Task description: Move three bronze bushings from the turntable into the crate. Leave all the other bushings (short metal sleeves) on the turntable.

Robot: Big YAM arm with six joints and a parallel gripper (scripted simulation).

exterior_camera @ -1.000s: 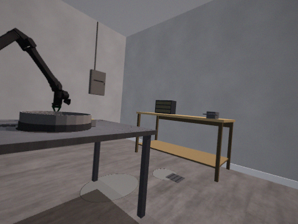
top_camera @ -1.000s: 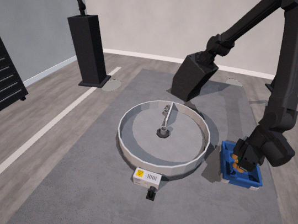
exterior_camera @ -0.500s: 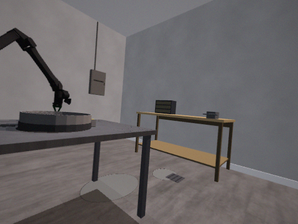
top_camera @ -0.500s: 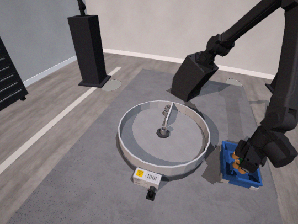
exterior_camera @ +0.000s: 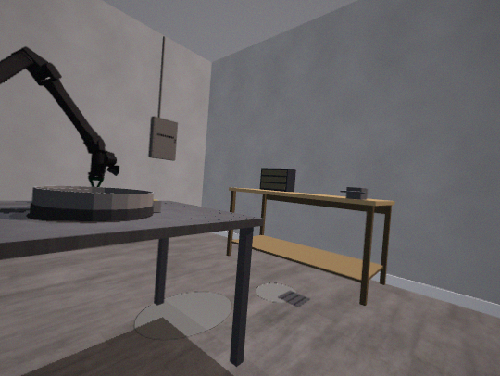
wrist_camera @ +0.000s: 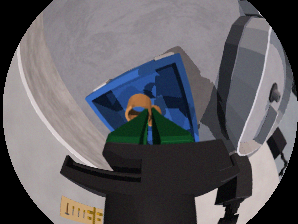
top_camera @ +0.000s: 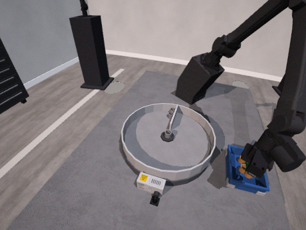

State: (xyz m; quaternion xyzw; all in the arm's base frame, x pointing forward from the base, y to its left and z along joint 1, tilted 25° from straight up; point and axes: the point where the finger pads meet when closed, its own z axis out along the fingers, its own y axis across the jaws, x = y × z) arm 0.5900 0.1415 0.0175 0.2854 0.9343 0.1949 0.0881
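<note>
The blue crate is 4 cm behind my hand, 2 cm to the left of it and 5 cm below it. From my hand the other things lie so: round turntable: 14 cm behind, 33 cm to the right, 3 cm below.
</note>
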